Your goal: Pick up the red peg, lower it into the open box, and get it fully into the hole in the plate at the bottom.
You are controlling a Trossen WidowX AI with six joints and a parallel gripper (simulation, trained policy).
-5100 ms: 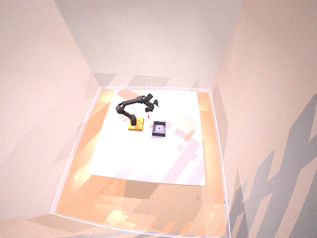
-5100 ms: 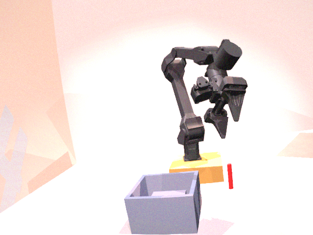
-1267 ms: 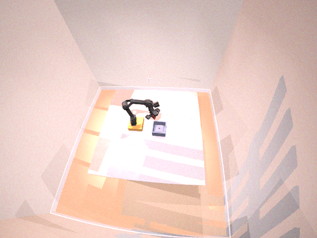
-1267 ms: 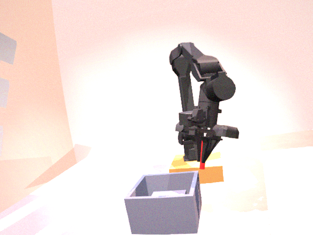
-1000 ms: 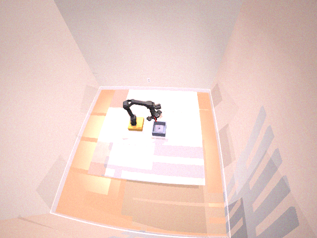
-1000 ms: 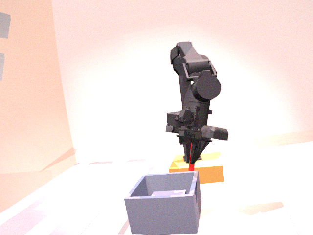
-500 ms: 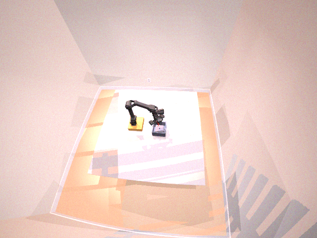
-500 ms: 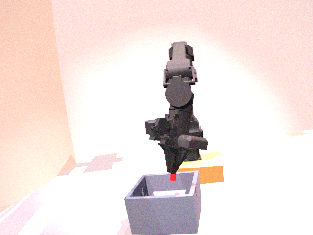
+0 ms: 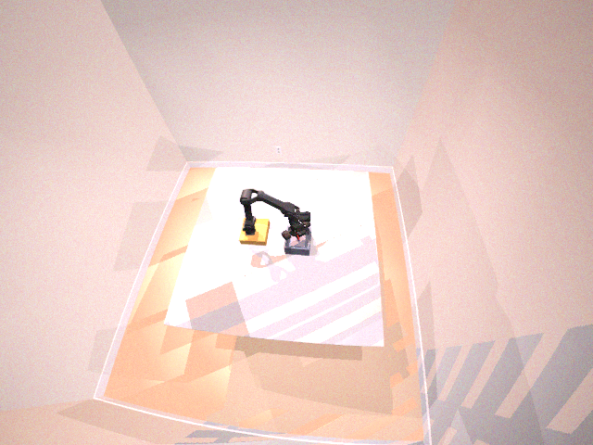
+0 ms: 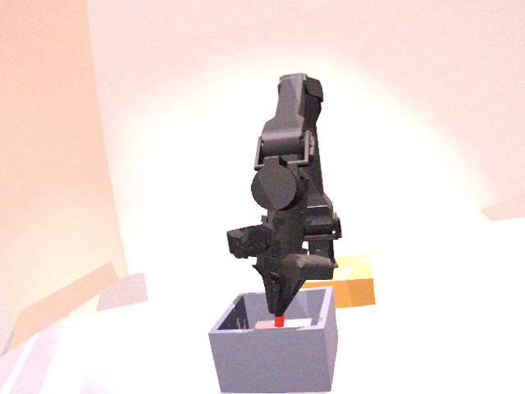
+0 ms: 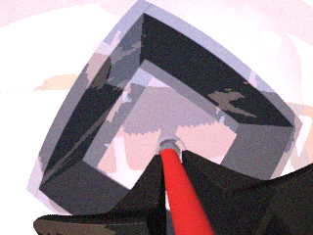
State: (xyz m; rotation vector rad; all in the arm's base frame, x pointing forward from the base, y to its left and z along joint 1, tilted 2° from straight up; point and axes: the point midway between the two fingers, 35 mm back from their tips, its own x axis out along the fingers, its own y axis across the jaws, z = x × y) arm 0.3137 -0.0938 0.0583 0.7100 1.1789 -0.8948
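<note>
My gripper tip is now 1 cm past the red peg, 1 cm to the right of it and 2 cm below it. Also, from my gripper tip: plate (4 cm below); grey box (6 cm below).
</note>
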